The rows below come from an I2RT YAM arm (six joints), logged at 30 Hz.
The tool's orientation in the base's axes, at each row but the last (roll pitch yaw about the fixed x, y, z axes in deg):
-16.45 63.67 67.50
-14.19 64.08 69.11
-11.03 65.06 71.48
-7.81 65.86 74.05
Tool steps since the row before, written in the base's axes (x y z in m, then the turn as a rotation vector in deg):
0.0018 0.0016 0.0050 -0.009 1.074 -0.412
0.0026 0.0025 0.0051 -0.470 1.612 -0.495
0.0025 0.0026 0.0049 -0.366 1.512 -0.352
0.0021 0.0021 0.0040 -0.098 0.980 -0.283
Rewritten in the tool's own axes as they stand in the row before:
-0.0035 -0.0022 0.0037 0.808 0.203 0.793
-0.0032 -0.0028 0.0046 1.030 0.741 1.206
-0.0031 -0.0025 0.0046 0.875 0.612 1.185
-0.0026 -0.0020 0.0038 0.633 0.262 0.762

